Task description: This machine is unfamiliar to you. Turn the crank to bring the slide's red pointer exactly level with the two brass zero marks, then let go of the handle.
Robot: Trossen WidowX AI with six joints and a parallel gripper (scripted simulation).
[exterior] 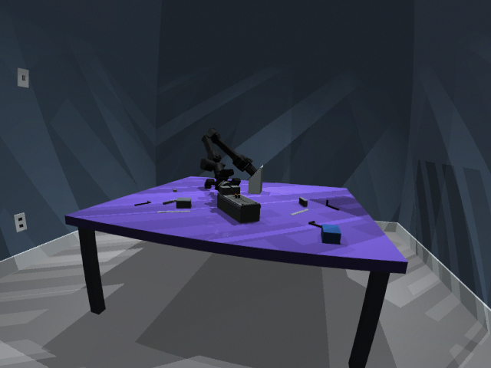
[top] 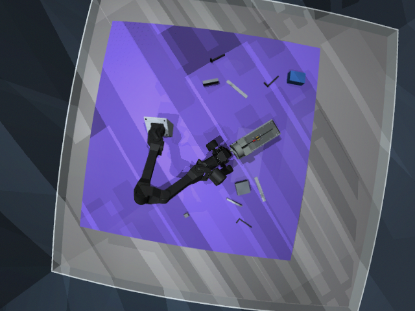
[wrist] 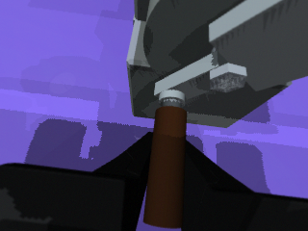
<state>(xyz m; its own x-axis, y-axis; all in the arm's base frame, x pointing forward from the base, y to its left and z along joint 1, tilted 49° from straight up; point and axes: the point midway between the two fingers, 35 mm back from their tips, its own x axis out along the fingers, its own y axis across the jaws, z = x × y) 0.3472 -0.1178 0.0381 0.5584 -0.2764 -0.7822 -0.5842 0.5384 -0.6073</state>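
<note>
My gripper tip is now 13 cm short of the red pointer, 7 cm to the right of it and 4 cm below it. From my gripper tip the other things lie so: dark block: 13 cm behind, 39 cm to the left, 3 cm below; then brown crank handle: 1 cm behind, 1 cm to the right, 3 cm above; then grey block: 10 cm ahead, 19 cm to the right, 2 cm below.
</note>
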